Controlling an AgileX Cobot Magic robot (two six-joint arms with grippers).
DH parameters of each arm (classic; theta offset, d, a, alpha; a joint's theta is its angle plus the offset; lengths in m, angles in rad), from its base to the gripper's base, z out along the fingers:
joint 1: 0 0.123 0 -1.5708
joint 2: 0.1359 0 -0.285 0
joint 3: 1.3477 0 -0.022 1.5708
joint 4: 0 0.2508 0 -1.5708
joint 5: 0 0 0.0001 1.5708
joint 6: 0 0.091 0 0
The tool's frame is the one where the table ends.
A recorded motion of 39 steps. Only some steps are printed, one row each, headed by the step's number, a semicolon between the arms.
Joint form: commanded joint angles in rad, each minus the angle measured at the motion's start. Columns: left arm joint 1, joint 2, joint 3, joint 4, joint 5, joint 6; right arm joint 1, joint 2, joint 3, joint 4, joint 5, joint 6.
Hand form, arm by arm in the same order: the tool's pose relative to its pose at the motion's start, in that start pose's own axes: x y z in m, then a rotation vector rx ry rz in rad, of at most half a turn. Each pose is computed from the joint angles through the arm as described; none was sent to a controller.
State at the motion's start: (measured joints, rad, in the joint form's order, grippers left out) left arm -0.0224 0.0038 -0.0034 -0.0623 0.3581 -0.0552; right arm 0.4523 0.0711 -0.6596 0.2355 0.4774 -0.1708
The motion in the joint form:
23: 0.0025 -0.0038 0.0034 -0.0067 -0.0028 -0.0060; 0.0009 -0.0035 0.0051 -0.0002 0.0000 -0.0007
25: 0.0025 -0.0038 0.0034 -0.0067 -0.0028 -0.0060; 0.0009 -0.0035 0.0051 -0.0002 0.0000 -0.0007
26: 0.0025 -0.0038 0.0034 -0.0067 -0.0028 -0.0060; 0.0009 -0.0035 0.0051 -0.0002 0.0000 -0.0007
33: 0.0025 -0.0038 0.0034 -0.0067 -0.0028 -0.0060; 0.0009 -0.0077 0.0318 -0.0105 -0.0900 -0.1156
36: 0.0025 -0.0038 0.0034 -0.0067 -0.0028 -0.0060; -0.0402 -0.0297 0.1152 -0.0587 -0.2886 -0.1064
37: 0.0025 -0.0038 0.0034 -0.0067 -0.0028 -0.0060; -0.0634 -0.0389 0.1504 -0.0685 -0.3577 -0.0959
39: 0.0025 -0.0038 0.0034 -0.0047 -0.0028 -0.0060; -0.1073 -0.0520 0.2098 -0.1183 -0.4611 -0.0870
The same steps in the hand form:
23: 0.0007 0.0000 0.0001 0.0002 -0.0034 -0.0129; 0.0014 0.0000 -0.0002 -0.0007 0.0016 -0.0005
25: 0.0007 0.0000 0.0001 0.0002 -0.0034 -0.0129; 0.0014 0.0000 -0.0002 -0.0007 0.0016 -0.0005
26: 0.0007 0.0000 0.0001 0.0002 -0.0034 -0.0129; 0.0014 0.0000 -0.0002 -0.0007 0.0016 -0.0005
33: 0.0007 0.0000 0.0001 0.0002 -0.0034 -0.0129; 0.0014 -0.0024 0.0020 0.0234 -0.0628 -0.1226
36: 0.0007 0.0000 0.0001 0.0002 -0.0034 -0.0129; 0.0087 -0.0077 0.0054 0.1188 -0.1899 -0.1679
37: 0.0007 0.0000 0.0001 0.0002 -0.0034 -0.0129; 0.0132 -0.0093 0.0063 0.1547 -0.2305 -0.1746
39: 0.0007 0.0001 0.0001 -0.0005 -0.0034 -0.0111; 0.0223 -0.0120 0.0080 0.2206 -0.2795 -0.2314

